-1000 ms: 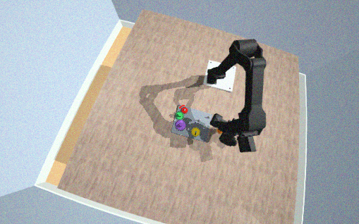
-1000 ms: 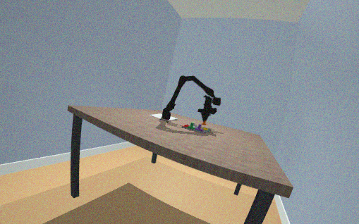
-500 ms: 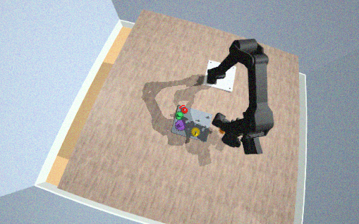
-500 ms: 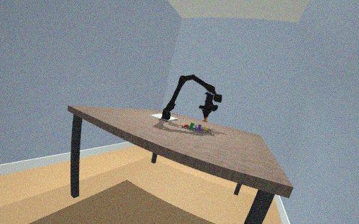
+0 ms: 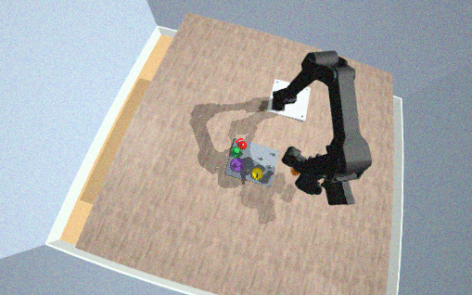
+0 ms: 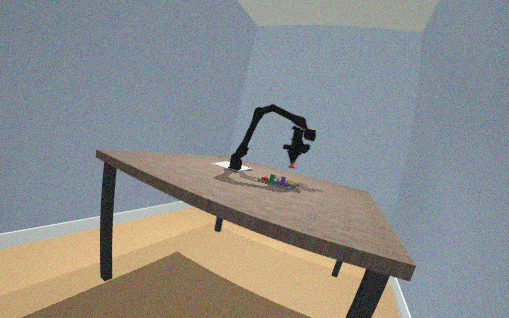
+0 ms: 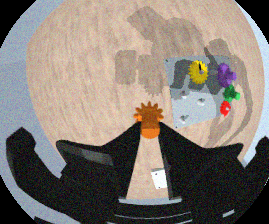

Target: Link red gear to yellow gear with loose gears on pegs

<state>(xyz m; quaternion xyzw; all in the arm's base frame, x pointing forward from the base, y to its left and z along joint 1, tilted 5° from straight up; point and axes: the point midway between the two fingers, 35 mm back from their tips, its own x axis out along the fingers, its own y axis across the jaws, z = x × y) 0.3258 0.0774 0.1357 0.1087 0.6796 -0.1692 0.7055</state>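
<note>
The yellow gear is 30 mm ahead of my gripper tip, 140 mm to the right of it and 90 mm below it. From my gripper tip the other things lie so: red gear (90 mm behind, 220 mm to the right, 90 mm below); then purple gear (230 mm to the right, 80 mm below); then orange gear (10 mm below).
</note>
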